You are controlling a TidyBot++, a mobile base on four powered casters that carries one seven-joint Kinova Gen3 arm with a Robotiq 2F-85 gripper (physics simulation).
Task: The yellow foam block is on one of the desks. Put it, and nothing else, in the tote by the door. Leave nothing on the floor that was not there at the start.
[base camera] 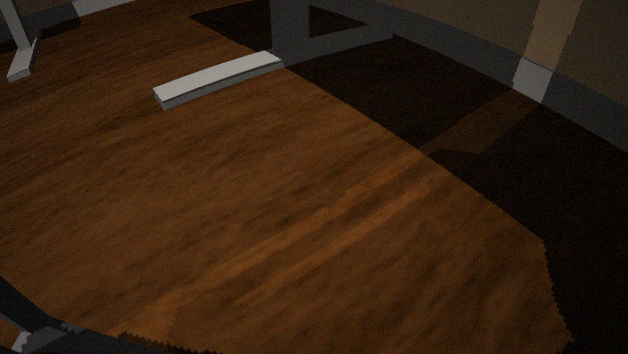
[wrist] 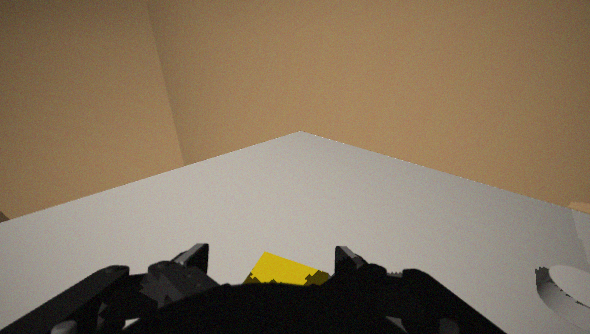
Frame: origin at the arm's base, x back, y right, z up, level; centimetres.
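Seen in the pictures: gripper, between the fingertips: [wrist: 272, 259].
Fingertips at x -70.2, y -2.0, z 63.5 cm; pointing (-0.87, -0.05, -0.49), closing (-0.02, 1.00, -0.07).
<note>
Pixels of each thing's top centre, then the offset from my fingertips to it. "pt": a spot on its surface instead. Level surfaces: height alone.
- yellow foam block, centre of its top: [wrist: 270, 310] dy -0.2, dx +1.1, dz -3.7 cm
- pale desk top, height of its surface: dz -8.2 cm
- white ring-shaped object, centre of its top: [wrist: 588, 288] dy +27.6, dx -1.2, dz -5.8 cm
- white desk foot, a spot on its surface: [base camera: 217, 77] pt dy -26.1, dx -3.0, dz -100.7 cm
- wooden floor, height of its surface: dz -103.2 cm
- desk leg, a spot on its surface: [base camera: 20, 65] pt dy -110.2, dx -19.0, dz -100.7 cm
The yellow foam block [wrist: 285, 269] lies on a pale desk top [wrist: 300, 200] in the wrist view, at the bottom centre. Its near part is hidden behind the dark gripper body, and shadow falls on its lower edge. My gripper [wrist: 272, 259] is open, and the block shows in the gap between its two fingertips, a little nearer the right one. Nothing is held. How high the fingertips are above the desk is hard to tell. The tote does not show in either view.
A white ring-shaped object [wrist: 550, 290] is on the desk at the right. Tan walls [wrist: 375, 90] rise behind the desk corner. In the base view a white desk foot [base camera: 217, 77] rests on the wooden floor [base camera: 200, 190]; another desk leg [base camera: 20, 65] stands at upper left.
</note>
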